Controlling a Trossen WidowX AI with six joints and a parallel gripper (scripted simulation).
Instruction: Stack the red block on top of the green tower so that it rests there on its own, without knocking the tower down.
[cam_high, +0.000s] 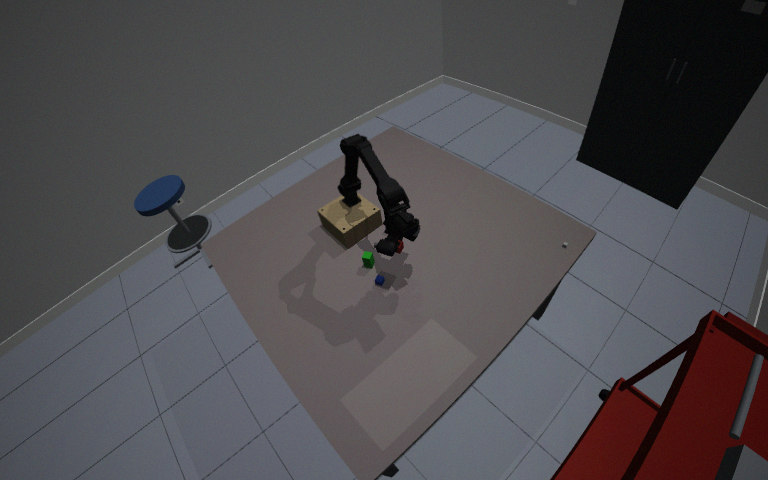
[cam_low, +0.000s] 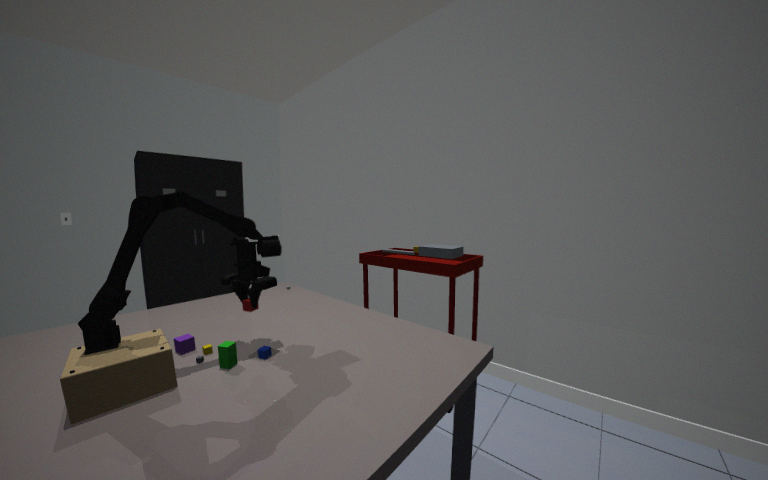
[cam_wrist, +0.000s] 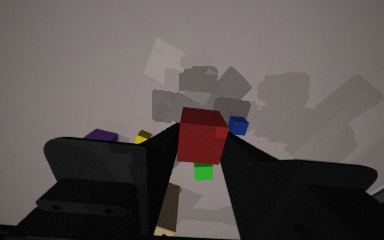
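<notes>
Now: the blue block 100 mm to the right of my gripper tip and 110 mm below it. Also, from my gripper tip: red block: 10 mm above; then tiny grey cube: 160 mm behind, 120 mm below; then yellow block: 130 mm behind, 40 mm to the left, 120 mm below.
</notes>
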